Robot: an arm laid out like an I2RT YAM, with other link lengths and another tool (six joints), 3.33 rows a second.
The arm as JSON. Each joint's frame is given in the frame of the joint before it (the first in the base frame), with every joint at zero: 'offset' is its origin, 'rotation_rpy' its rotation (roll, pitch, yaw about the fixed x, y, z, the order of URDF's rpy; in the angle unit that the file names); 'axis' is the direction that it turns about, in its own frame. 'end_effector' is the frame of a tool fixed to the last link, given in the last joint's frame.
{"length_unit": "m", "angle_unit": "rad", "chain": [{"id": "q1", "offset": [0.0, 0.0, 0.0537], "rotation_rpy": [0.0, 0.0, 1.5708], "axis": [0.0, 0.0, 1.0]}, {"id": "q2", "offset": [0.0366, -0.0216, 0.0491], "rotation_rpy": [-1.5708, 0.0, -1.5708], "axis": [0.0, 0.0, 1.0]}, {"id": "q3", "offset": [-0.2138, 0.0, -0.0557], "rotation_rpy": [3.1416, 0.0, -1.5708], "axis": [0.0, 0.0, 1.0]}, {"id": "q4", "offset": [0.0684, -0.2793, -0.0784], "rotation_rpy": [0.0, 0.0, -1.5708], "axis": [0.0, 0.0, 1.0]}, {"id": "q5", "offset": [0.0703, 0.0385, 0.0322], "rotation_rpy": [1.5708, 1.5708, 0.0], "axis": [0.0, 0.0, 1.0]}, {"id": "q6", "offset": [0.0, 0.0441, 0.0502], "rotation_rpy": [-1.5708, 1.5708, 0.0], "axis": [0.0, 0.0, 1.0]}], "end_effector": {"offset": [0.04, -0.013, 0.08], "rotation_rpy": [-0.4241, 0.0, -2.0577]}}
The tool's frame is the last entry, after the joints.
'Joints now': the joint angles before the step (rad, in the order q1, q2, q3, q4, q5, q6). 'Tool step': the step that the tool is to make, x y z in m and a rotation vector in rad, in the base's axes. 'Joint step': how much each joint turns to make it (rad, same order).
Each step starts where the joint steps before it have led.
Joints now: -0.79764 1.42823 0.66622 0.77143 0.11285 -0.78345
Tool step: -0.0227 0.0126 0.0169 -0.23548 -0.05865 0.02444
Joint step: -0.04913 -0.02957 -0.11401 0.30476 -0.08672 -0.10776
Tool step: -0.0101 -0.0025 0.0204 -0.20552 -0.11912 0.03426
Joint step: -0.05193 0.13812 0.03624 0.33593 -0.09450 -0.00918
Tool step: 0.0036 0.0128 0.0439 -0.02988 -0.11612 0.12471
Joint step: 0.01384 -0.04694 0.06027 0.00072 -0.06097 0.11760
